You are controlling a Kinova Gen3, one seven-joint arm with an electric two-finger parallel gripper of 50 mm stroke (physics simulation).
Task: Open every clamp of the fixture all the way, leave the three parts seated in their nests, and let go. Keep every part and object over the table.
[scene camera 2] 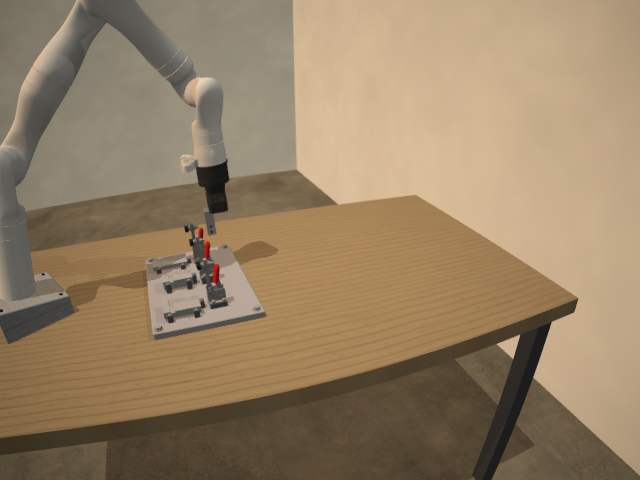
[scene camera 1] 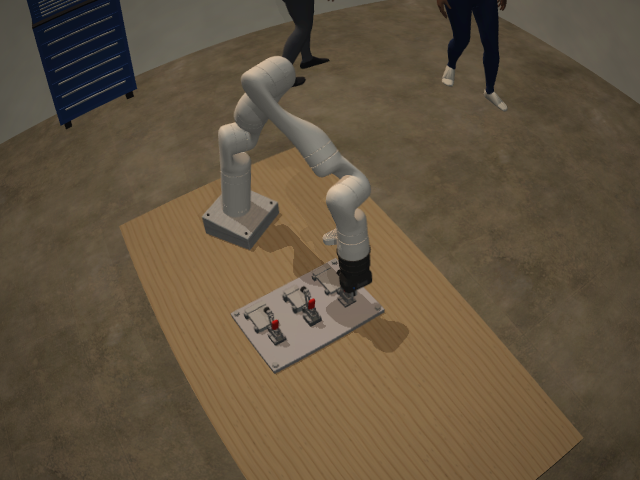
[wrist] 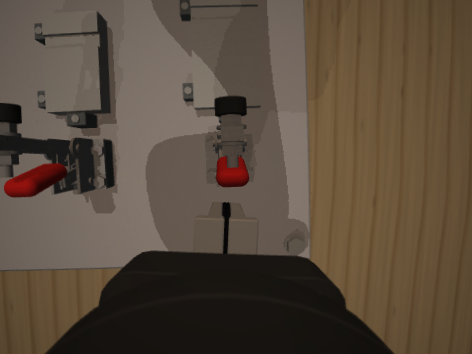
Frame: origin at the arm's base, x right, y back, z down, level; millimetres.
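Where they show: gripper, fingertip midpoint: (scene camera 2: 212,233) (scene camera 1: 352,293) (wrist: 225,220); arm's base at its link origin: (scene camera 2: 17,292) (scene camera 1: 236,206).
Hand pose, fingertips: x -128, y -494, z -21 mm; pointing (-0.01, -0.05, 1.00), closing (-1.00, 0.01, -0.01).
Each offset is from my fingertips to the top centre of the thing. "*": to the spot under its first point. Level surfaces: height alone.
The light grey fixture plate @(dz +68, dx +111, dy +56 mm) (scene camera 1: 305,343) (scene camera 2: 240,297) (wrist: 135,240) carries three toggle clamps with red handles and three flat pale parts in nests. The near part @(dz +47, dx +225, dy +92 mm) (scene camera 2: 185,305), middle part @(dz +42, dx +115, dy +98 mm) (scene camera 2: 179,280) and far part @(dz +52, dx +7, dy +119 mm) (scene camera 2: 173,262) appear seated. The near handle @(* dz -8, dx +226, dy +8 mm) (scene camera 2: 216,273), middle handle @(* dz -10, dx +115, dy +20 mm) (scene camera 2: 206,250) and far handle @(* dz -8, dx +6, dy +29 mm) (scene camera 2: 200,233) stand roughly upright. The far clamp's handle @(* dz -17, dx -2, dy +28 mm) (wrist: 232,175) and black tip @(* dz -31, dx +1, dy +62 mm) (wrist: 230,106) line up ahead of my gripper (scene camera 2: 210,233) (wrist: 225,220), which is shut and empty, above and beside that clamp. My gripper body hides its handle in scene camera 1. Exact clamp arm angles are unclear.
The wooden table @(dz +83 mm) (scene camera 1: 413,387) (scene camera 2: 387,268) (wrist: 390,175) extends around the fixture. The arm's base block (scene camera 1: 240,227) (scene camera 2: 38,310) stands behind the nests. Corner bolts, including one bolt @(dz +61, dx -59, dy -31 mm) (wrist: 295,242), rise from the plate. The middle clamp's handle @(* dz -22, dx +100, dy +20 mm) (wrist: 35,180) lies left in the wrist view.
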